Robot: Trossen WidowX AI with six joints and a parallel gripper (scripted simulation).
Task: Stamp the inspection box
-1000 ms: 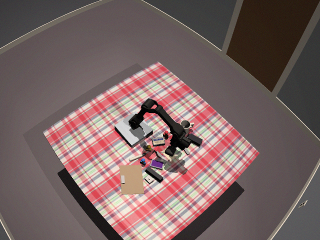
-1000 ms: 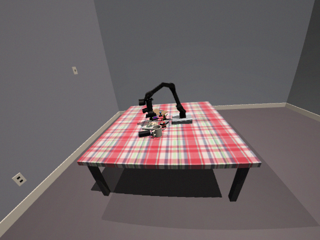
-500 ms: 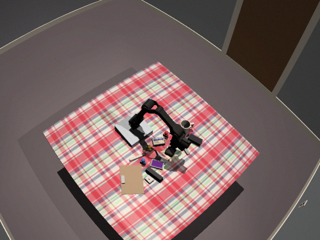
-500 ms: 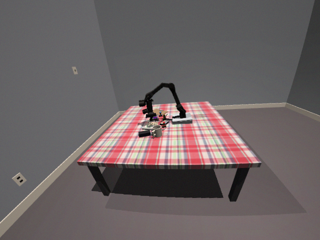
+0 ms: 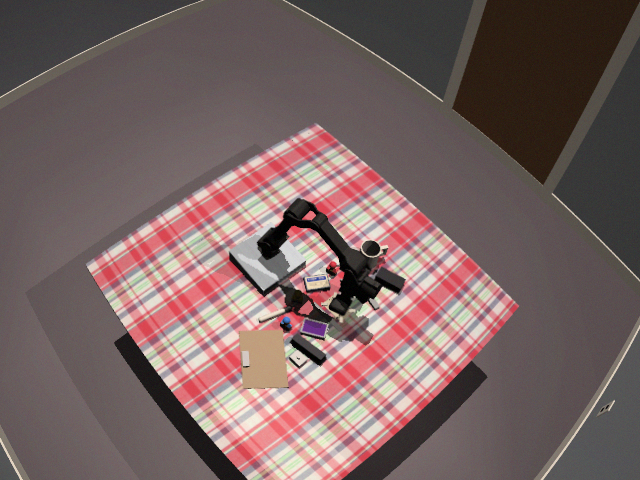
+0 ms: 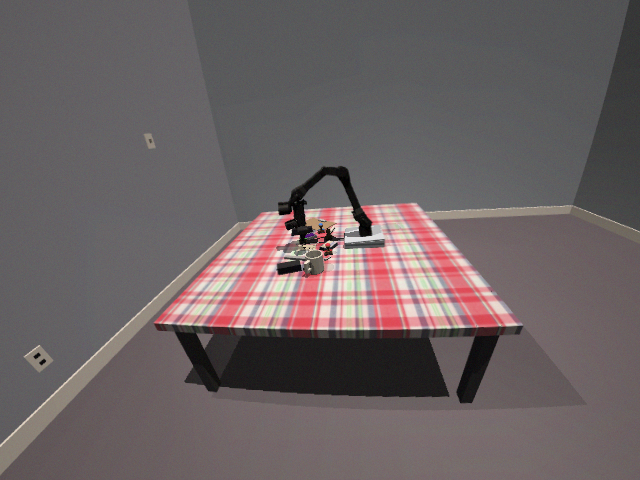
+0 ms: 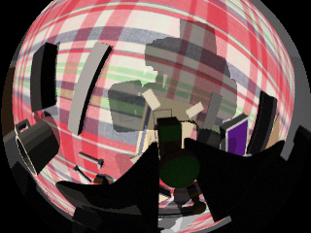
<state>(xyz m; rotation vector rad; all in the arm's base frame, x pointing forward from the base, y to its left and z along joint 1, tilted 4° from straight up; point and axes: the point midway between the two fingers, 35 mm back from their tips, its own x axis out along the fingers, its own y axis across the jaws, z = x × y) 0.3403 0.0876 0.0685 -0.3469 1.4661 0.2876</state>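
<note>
Now: gripper tip 20 mm past the cream card, 10 mm to the left of it and 60 mm above it. The rest, counted from my gripper tip: grey bar 10 mm ahead, 110 mm to the left, 50 mm below; then blue-and-white pad 140 mm behind, 10 mm to the right, 40 mm below; then green-knobbed PASS stamp right at my gripper tip.
</note>
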